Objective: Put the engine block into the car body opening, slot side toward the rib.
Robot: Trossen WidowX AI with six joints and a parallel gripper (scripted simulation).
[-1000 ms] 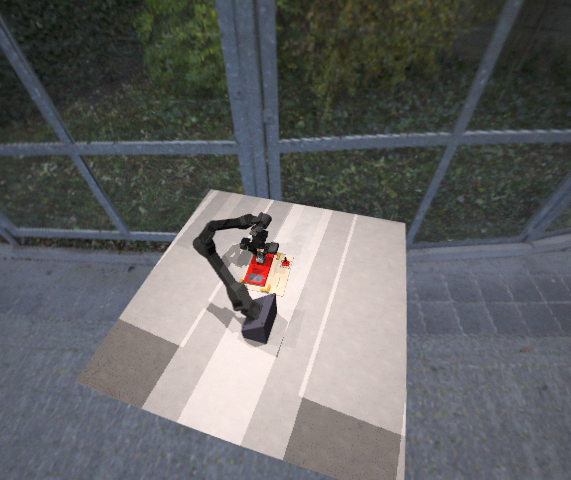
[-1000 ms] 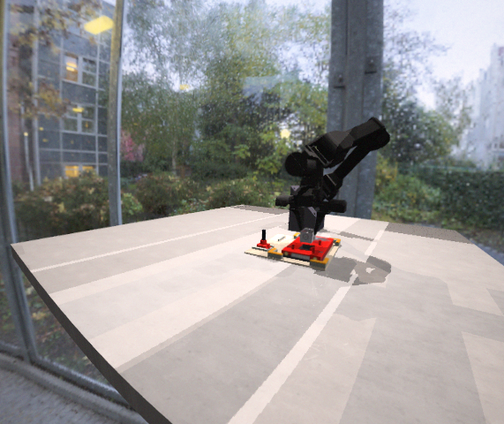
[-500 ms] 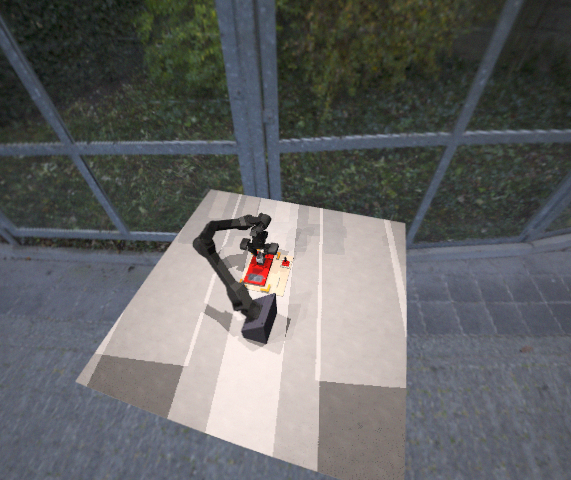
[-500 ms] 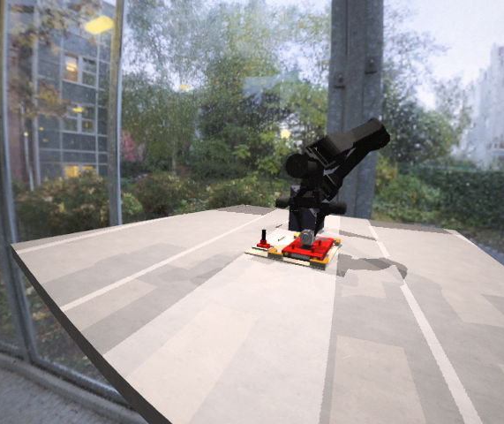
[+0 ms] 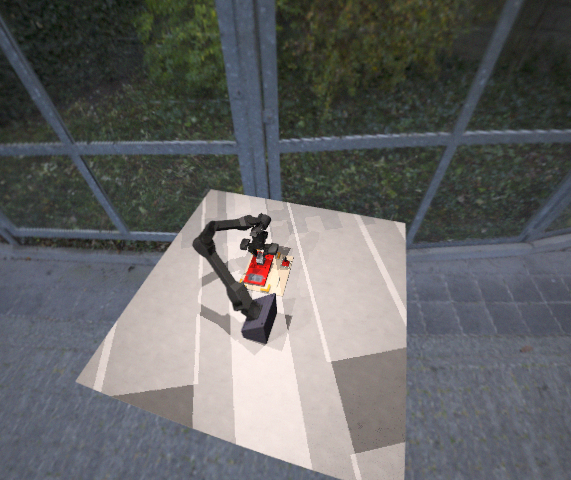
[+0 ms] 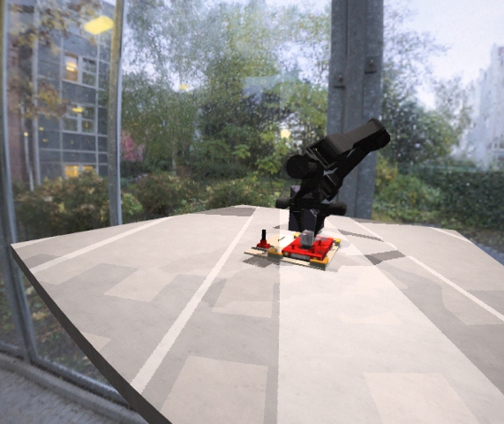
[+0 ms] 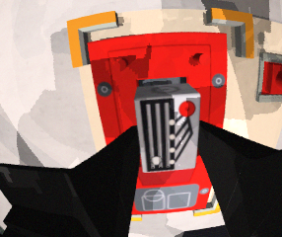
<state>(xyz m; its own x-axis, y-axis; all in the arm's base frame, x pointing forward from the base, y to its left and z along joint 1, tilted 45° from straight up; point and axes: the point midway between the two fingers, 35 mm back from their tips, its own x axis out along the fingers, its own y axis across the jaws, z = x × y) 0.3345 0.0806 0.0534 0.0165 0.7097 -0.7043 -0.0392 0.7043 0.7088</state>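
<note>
My gripper tip is now 10 mm above the engine block. From my gripper tip the other things lie so: black peg 120 mm to the right, 30 mm ahead, 20 mm below.
</note>
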